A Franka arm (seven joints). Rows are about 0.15 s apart.
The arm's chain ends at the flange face. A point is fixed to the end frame.
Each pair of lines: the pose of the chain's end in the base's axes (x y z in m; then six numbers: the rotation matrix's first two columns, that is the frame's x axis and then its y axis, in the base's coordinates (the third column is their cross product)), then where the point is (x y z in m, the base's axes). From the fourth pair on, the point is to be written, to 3 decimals.
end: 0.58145, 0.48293, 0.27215, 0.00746, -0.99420, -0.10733, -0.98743, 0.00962, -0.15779
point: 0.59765 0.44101 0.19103
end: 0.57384, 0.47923, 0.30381, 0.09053, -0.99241, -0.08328, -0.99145, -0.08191, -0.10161
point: 0.58929 0.43654 0.22294
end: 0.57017, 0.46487, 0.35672, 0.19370, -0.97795, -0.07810, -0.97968, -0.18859, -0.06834
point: 0.58753 0.42314 0.27574
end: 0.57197, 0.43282, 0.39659, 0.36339, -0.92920, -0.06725, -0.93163, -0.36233, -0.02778
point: 0.594 0.393 0.316
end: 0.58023, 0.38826, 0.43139, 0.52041, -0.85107, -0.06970, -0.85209, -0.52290, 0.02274
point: 0.605 0.351 0.350
